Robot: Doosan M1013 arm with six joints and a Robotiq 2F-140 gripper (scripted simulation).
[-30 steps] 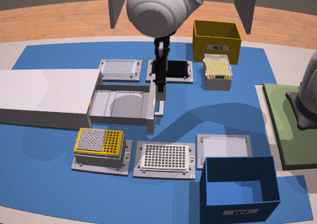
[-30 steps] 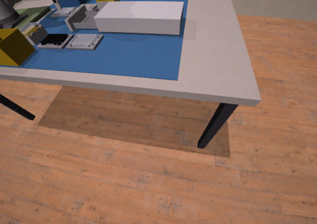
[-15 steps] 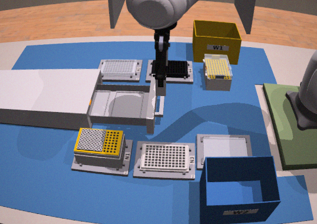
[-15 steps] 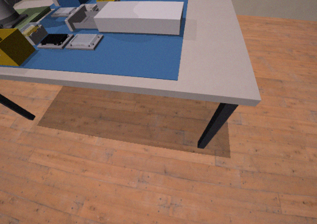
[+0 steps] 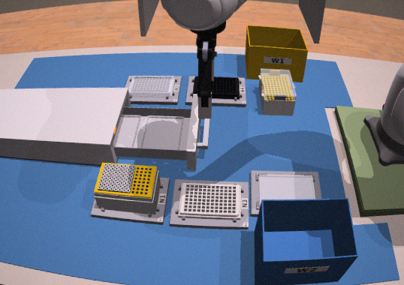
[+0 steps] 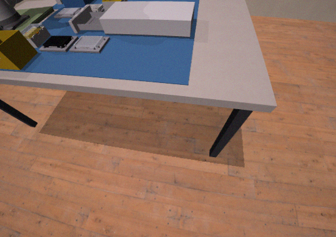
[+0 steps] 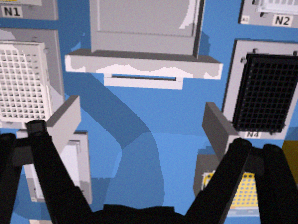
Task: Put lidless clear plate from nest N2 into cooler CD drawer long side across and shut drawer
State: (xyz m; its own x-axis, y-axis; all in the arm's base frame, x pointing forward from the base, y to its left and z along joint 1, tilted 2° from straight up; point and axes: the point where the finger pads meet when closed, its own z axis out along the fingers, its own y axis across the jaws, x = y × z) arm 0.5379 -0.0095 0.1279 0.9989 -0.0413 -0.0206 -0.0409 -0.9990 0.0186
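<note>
Now: hand 160 mm short of the clear plate, 200 mm to the left of it and 140 mm above it. Round my hand: white plate (10 mm behind, 190 mm to the left, 140 mm below); then drawer (150 mm ahead, 10 mm to the right, 130 mm below); then black plate (30 mm behind, 190 mm to the right, 140 mm below).
</note>
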